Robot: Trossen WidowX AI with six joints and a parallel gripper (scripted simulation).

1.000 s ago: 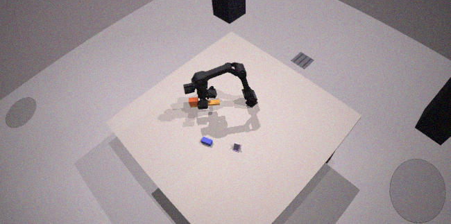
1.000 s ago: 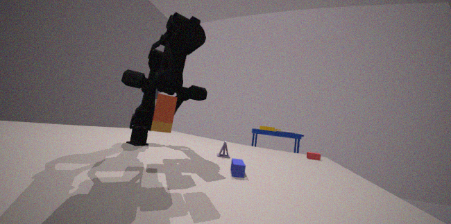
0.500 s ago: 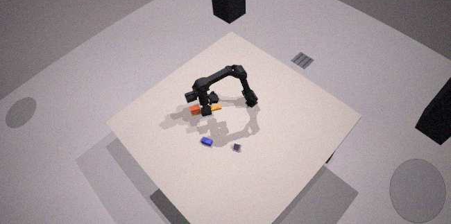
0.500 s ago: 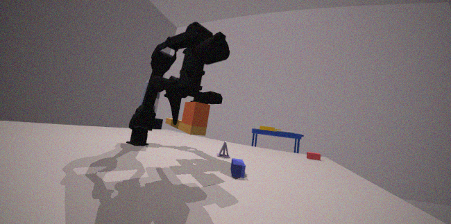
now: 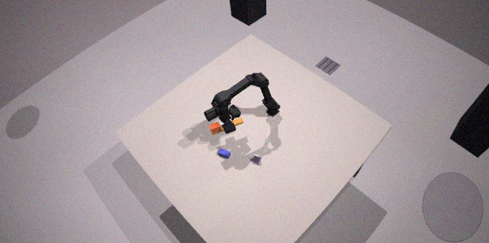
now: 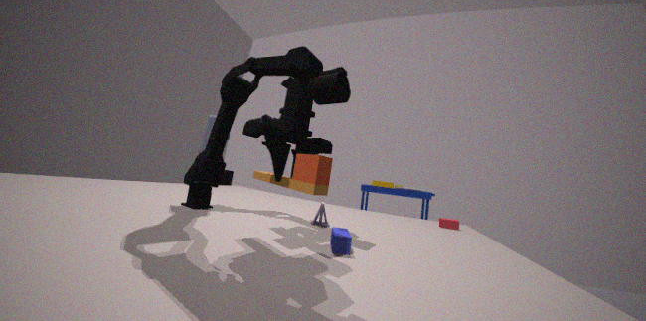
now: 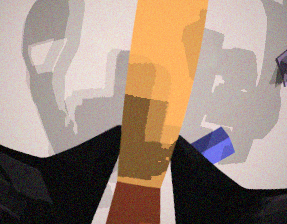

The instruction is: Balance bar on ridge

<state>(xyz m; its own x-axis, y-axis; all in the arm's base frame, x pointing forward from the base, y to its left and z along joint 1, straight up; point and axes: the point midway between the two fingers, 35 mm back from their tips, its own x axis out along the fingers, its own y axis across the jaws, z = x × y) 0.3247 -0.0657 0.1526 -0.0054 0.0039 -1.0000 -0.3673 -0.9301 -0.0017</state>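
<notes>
My gripper tip is 100 mm short of the blue block, 70 mm to the right of it and 100 mm above it. The rest, counted from my gripper tip: red block: 420 mm ahead, 570 mm to the left, 100 mm below.
</notes>
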